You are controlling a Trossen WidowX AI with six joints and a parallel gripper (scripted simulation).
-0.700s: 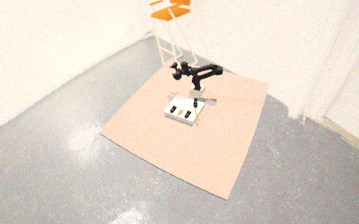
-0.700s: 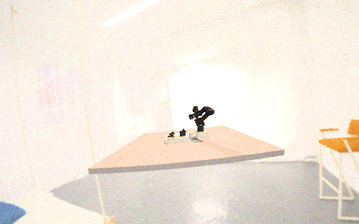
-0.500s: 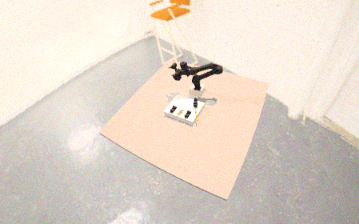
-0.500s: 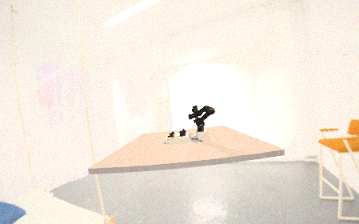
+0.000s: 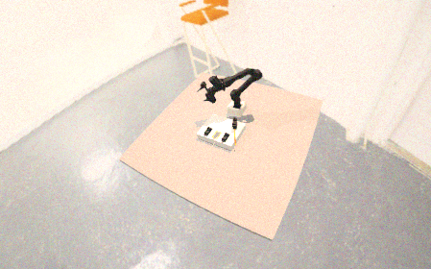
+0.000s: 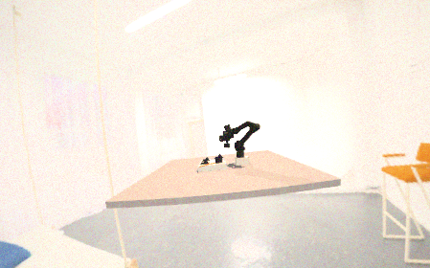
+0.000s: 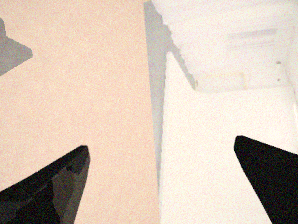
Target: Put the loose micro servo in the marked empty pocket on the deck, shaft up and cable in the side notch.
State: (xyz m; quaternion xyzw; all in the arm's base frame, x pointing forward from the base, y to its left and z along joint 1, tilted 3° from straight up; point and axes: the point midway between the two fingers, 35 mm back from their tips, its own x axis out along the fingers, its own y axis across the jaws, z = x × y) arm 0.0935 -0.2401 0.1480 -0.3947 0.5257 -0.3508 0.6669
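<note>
The deck lies 130 mm ahead of my gripper tip, 230 mm to the left of it and 170 mm below it.
</note>
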